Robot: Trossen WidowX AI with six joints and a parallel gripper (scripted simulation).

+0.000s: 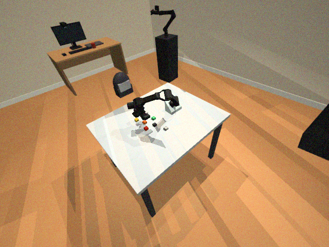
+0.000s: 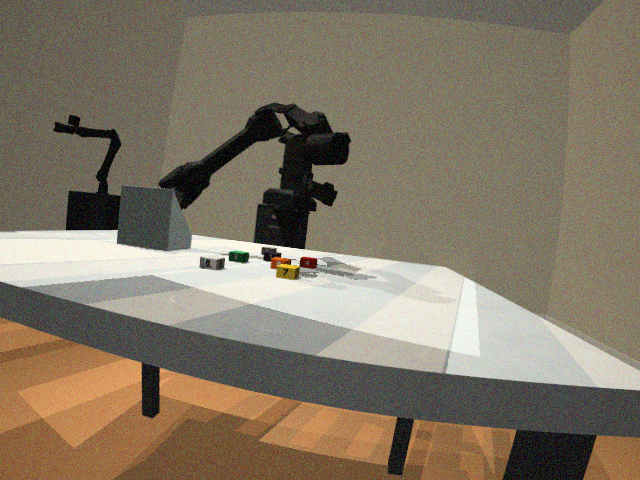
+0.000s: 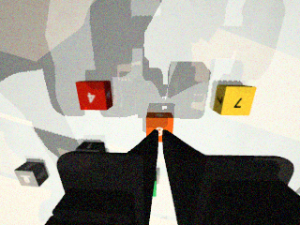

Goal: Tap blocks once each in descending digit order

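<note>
My gripper tip is 4 cm above the orange block and 1 cm past it. The rest, counted from my gripper tip: yellow block (9 cm to the right, 4 cm below, 2 cm ahead); then red block (7 cm to the left, 4 cm below, 4 cm ahead); then green block (10 cm behind, 4 cm below, 3 cm to the left).
</note>
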